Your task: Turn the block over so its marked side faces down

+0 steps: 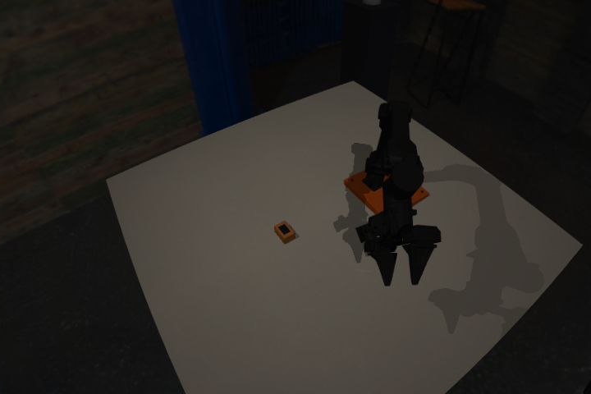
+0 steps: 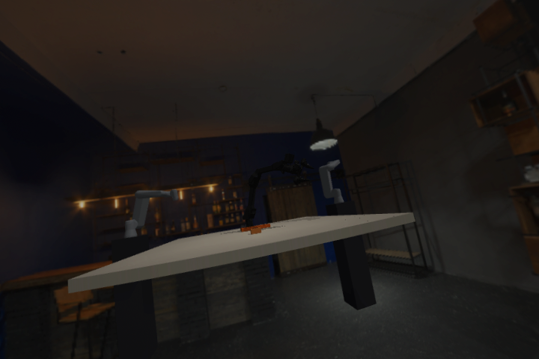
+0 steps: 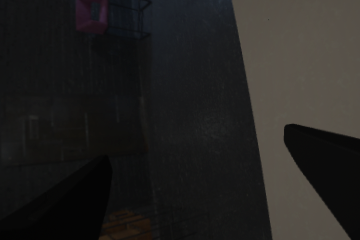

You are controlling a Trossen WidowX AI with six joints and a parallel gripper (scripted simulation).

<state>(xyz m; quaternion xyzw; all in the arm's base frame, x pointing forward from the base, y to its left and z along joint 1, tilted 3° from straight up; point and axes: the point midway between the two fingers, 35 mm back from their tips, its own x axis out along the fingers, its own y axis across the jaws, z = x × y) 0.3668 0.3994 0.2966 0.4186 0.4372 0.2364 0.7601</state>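
The orange block is 430 mm to the right of my gripper tip and 290 mm below it.
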